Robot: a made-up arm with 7 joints. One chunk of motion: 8 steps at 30 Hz.
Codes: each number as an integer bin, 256 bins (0 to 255) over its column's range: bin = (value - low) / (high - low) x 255, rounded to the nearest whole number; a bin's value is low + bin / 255 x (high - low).
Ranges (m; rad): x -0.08..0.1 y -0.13..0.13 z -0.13..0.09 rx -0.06..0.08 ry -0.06..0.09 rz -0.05..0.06
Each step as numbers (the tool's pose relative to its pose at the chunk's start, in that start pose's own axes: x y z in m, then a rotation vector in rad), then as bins.
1 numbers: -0.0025 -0.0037 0.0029 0.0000 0.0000 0.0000
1 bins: 110 124 154 109 102 116
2 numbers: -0.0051 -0.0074 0.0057 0.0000 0.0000 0.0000
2 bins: 106 120 157 109 102 116
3 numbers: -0.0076 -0.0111 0.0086 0.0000 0.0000 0.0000
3 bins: 103 117 161 109 102 116
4 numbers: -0.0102 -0.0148 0.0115 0.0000 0.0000 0.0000
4 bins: 99 113 164 109 102 116
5 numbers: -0.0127 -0.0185 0.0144 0.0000 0.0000 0.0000
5 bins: 95 109 167 109 102 116
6 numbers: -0.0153 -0.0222 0.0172 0.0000 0.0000 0.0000
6 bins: 92 106 171 109 102 116
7 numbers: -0.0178 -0.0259 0.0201 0.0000 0.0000 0.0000
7 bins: 88 102 174 109 102 116
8 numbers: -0.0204 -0.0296 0.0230 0.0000 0.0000 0.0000
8 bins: 84 98 177 109 102 116
